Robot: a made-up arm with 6 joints. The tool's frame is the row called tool. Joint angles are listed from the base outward.
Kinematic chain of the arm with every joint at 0, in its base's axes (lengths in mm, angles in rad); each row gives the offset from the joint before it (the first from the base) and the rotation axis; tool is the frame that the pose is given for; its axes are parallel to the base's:
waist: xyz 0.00 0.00 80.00 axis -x
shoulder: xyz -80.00 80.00 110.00 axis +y
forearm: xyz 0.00 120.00 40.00 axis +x
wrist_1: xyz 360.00 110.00 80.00 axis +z
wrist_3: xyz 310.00 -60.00 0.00 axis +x
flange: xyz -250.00 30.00 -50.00 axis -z
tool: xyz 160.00 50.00 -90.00
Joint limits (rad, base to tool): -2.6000..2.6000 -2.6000..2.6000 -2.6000..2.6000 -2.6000..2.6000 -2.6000..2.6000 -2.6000..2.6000
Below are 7 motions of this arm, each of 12 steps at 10 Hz.
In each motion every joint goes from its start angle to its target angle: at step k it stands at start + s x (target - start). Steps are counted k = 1, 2, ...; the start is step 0. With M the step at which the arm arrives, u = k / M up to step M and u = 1 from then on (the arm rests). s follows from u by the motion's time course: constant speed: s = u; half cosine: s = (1 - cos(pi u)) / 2; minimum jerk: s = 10 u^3 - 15 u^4 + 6 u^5.
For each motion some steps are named. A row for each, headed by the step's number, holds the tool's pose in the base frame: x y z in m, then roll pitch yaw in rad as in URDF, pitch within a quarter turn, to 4 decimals.
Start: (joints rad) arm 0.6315 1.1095 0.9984 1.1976 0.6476 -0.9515
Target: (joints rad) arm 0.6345 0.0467 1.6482 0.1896 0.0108 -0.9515
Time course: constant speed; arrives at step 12
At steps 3, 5, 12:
3: 0.3601 0.2956 0.0115 1.0569 -0.7259 0.7186
5: 0.3838 0.3247 0.0631 0.8899 -0.7654 0.7600
12: 0.3792 0.4239 0.2549 0.6447 -0.8630 0.7883

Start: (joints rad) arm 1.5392 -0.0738 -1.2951 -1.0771 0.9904 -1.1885
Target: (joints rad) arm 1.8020 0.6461 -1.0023 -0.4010 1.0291 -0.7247
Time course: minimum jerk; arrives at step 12
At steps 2, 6, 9, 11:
2: 0.4619 0.1120 -0.3144 -2.1665 0.7861 0.5147
6: 0.4385 -0.1161 -0.3245 -1.9871 0.6606 0.0846
9: 0.3666 -0.3010 -0.2966 -1.8610 0.4838 -0.3163
11: 0.3414 -0.3427 -0.2856 -1.8263 0.4325 -0.4160

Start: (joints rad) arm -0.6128 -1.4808 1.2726 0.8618 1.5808 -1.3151
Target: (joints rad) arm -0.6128 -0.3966 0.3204 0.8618 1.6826 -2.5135
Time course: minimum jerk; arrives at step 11
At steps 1, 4, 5, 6, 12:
1: -0.3598 -0.2771 0.4631 -1.0597 0.3341 -2.0593
4: -0.2654 -0.2527 0.5247 -1.3153 0.3889 -2.0576
5: -0.1980 -0.2269 0.5531 -1.4710 0.4104 -2.0841
6: -0.1225 -0.1901 0.5712 -1.6266 0.4165 -2.1265
12: 0.0531 -0.0618 0.5505 -1.9293 0.3608 -2.2315

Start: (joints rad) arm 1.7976 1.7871 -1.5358 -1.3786 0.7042 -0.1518
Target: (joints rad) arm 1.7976 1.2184 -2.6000 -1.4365 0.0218 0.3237
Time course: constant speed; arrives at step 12
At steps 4, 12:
4: 0.0394 -0.4051 -0.0542 -2.9497 0.2591 -0.2673
12: 0.1875 -0.2322 -0.1455 3.0662 1.1107 0.3588

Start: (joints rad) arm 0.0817 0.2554 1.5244 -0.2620 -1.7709 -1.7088
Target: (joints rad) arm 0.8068 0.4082 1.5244 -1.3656 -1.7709 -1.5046
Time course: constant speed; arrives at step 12
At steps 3, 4, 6, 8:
3: 0.1316 0.2578 0.0016 0.9181 0.3689 1.8066
4: 0.1182 0.2578 -0.0030 1.0339 0.4198 1.8082
6: 0.0962 0.2605 -0.0101 1.2683 0.5252 1.8166
8: 0.0810 0.2669 -0.0164 1.5088 0.6334 1.8349

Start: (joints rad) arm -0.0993 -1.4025 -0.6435 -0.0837 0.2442 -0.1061
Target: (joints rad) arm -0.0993 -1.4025 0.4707 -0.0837 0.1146 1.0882
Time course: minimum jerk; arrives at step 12
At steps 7, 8, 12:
7: 0.0360 0.1618 0.7676 1.4109 -0.6698 -1.2114
8: 0.0377 0.1480 0.7515 1.4494 -0.4921 -1.1193
12: 0.0459 0.1362 0.7197 1.4940 -0.2227 -0.9547

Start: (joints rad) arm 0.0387 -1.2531 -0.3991 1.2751 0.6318 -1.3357
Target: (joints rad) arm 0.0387 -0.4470 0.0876 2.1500 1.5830 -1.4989
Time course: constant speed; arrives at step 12
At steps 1, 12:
1: -0.0698 0.4306 0.3788 -0.1686 0.4905 2.4550
12: 0.0365 0.2812 0.5917 0.6223 -1.0945 3.1118

